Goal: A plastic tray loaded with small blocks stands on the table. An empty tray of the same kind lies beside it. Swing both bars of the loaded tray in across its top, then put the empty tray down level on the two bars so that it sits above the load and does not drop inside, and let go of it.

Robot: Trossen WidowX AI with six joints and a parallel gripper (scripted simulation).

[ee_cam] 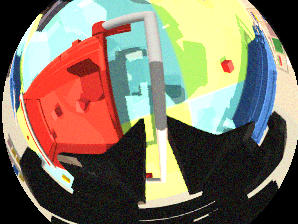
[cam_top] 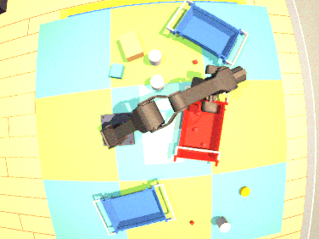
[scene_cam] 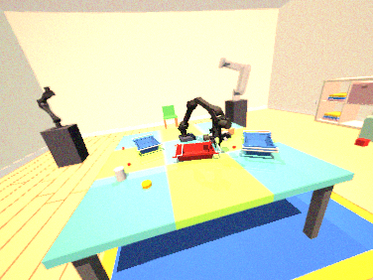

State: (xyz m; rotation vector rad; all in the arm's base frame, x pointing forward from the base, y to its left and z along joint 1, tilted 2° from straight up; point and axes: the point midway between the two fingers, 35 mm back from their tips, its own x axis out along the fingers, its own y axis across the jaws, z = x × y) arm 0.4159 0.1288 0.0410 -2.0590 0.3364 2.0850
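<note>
The blue tray lies 390 mm behind my gripper tip and 480 mm to the right of it. Also, from my gripper tip: teal block 370 mm behind, 150 mm to the left, 20 mm below; tan block 290 mm behind, 260 mm to the left, 10 mm below; yellow disc 150 mm ahead, 500 mm to the right, 40 mm below.
</note>
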